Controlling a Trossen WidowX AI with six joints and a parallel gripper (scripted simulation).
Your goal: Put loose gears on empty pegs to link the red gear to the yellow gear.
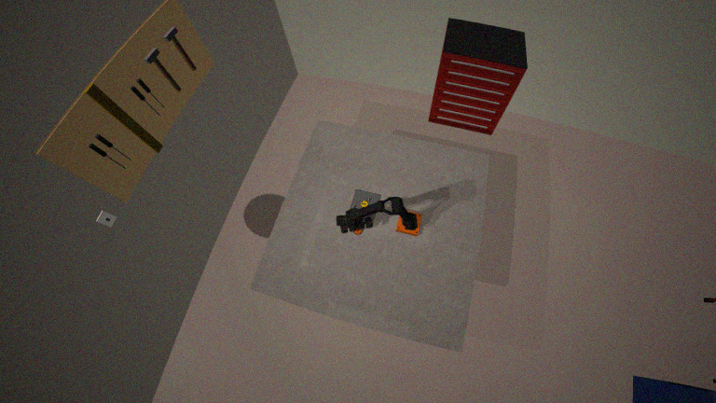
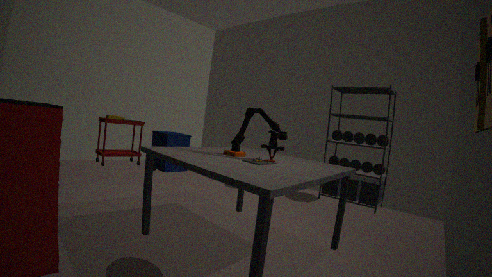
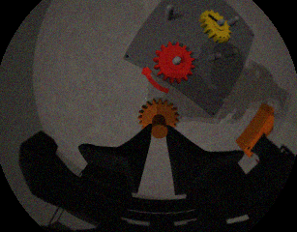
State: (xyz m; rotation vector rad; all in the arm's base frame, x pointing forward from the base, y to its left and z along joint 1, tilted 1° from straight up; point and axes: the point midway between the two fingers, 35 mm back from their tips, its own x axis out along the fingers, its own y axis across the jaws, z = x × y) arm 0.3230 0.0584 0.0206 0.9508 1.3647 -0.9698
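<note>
Now: the yellow gear 20 mm behind my gripper tip, 170 mm to the right of it and 10 mm below it. Round my gripper tip: orange gear: 10 mm below; red arrow: 30 mm ahead, 50 mm to the right, 20 mm below.
</note>
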